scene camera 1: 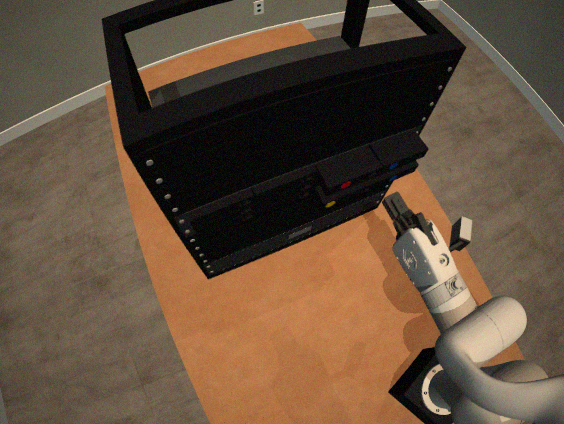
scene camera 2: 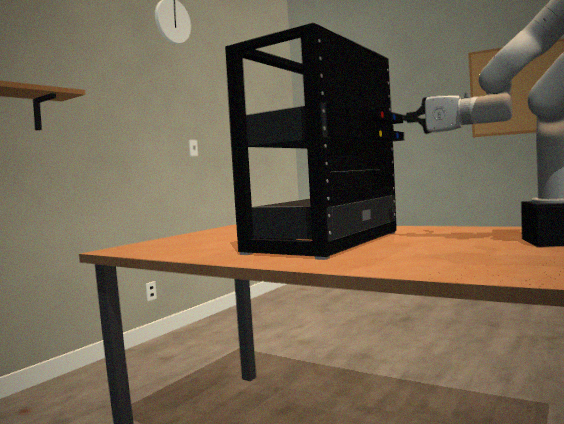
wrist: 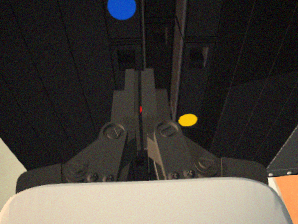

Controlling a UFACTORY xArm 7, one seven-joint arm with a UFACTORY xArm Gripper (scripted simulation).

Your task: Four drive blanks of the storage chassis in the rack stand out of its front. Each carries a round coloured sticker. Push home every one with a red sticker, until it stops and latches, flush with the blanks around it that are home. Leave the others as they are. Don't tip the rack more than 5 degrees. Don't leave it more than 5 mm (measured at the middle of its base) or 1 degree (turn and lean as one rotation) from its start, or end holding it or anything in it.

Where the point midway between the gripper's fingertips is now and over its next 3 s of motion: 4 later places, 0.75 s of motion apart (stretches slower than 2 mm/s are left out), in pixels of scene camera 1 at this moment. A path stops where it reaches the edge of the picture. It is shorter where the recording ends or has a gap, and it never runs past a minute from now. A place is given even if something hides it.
My gripper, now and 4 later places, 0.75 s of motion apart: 389, 196; 371, 207; 357, 184; 353, 178; 350, 172
